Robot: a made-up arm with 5 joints.
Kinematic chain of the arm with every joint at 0, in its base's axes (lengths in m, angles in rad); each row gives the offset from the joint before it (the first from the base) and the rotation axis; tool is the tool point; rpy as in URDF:
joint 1: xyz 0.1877 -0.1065 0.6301 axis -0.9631 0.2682 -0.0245
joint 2: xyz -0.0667 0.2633 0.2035 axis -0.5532 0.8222 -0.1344
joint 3: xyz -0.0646 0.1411 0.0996 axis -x
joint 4: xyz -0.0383 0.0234 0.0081 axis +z
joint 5: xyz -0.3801 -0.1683 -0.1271 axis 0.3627 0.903 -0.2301
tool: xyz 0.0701 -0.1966 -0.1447 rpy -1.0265 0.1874 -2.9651
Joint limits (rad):
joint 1: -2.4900..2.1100
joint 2: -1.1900..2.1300
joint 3: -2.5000..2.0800
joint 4: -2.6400..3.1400
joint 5: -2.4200..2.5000
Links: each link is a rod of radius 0.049 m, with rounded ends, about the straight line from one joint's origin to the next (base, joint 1, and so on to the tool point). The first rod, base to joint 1, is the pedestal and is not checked.
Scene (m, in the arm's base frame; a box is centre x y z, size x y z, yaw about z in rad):
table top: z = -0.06
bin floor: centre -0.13 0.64 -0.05 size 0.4 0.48 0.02 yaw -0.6
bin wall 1: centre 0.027 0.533 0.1 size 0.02 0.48 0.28 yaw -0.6
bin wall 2: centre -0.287 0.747 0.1 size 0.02 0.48 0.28 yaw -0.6
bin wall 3: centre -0 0.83 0.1 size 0.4 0.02 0.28 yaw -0.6
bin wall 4: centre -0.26 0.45 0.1 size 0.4 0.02 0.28 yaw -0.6
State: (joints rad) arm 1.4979 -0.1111 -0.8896 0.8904 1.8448
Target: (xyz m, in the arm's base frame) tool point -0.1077 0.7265 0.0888
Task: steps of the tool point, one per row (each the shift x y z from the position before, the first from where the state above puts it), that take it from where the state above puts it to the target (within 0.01 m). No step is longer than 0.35 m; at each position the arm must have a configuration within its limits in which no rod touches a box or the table.
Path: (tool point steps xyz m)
1: -0.1288 0.1508 -0.1407
2: -0.0843 0.2354 -0.0535
3: -0.0415 0.2532 0.0768
4: -0.0102 0.1911 0.2064
5: 0.0064 0.0632 0.2897
6: 0.0103 -0.0938 0.2974
7: -0.0158 0.0786 -0.2371
8: 0.0706 0.0597 -0.2339
9: 0.1493 0.0411 -0.1898
10: 0.2012 0.0256 -0.1112
11: 0.0113 0.0201 -0.1053
12: 0.0000 0.0002 -0.1100
13: -0.0113 -0.0203 -0.1097

